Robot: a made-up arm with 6 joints.
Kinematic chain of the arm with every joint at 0, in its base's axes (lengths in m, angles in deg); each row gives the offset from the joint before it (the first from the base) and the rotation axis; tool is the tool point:
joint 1: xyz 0 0 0.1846 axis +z
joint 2: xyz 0 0.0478 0 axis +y
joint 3: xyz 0 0 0.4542 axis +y
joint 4: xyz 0 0 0.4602 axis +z
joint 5: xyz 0 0 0 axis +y
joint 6: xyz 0 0 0.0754 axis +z
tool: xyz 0 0 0
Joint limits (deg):
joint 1: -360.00..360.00
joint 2: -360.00..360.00
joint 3: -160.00..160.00
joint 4: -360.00..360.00
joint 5: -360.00..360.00
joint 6: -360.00..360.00
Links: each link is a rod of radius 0.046 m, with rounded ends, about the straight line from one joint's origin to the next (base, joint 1, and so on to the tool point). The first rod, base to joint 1, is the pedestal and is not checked.
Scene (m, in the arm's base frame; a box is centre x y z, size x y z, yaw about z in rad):
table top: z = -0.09
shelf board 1: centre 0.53 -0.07 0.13 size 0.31 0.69 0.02 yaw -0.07
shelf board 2: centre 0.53 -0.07 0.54 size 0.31 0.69 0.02 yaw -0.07
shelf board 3: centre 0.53 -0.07 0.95 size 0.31 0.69 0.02 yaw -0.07
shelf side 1: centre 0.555 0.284 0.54 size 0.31 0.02 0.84 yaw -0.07
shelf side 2: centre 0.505 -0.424 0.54 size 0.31 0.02 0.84 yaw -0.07
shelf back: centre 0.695 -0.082 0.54 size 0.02 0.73 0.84 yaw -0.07
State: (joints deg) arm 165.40 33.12 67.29 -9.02 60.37 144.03
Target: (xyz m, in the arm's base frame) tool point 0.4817 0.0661 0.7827
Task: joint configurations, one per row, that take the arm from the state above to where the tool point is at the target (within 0.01 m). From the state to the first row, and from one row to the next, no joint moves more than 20 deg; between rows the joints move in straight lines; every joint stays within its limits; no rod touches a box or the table.
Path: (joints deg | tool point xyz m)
1: 169.80 32.38 48.68 -11.45 63.60 144.03 | -0.7356 0.0974 0.5795
2: 174.21 31.65 30.08 -13.88 66.83 144.03 | -0.7012 0.0398 0.7440
3: 178.61 30.91 11.47 -16.30 70.07 144.03 | -0.6116 -0.0131 0.8874
4: 183.01 30.17 -7.14 -18.73 73.30 144.03 | -0.4778 -0.0498 0.9940
5: 187.42 29.43 -25.74 -21.16 76.53 144.03 | -0.3167 -0.0628 1.0526
6: 191.82 28.70 -44.35 -23.59 79.76 144.03 | -0.1488 -0.0496 1.0574
7: 196.22 27.96 -62.96 -26.02 83.00 144.03 | 0.0053 -0.0140 1.0089
8: 200.63 27.22 -81.56 -28.44 86.23 144.03 | 0.1274 0.0352 0.9134
9: 205.03 26.48 -100.17 -30.87 89.46 144.03 | 0.2047 0.0855 0.7827
10: 197.48 11.23 -88.33 -27.26 85.35 144.03 | 0.3390 0.0927 0.7993
11: 189.92 -4.03 -76.49 -23.65 81.24 144.03 | 0.4817 0.0661 0.7827

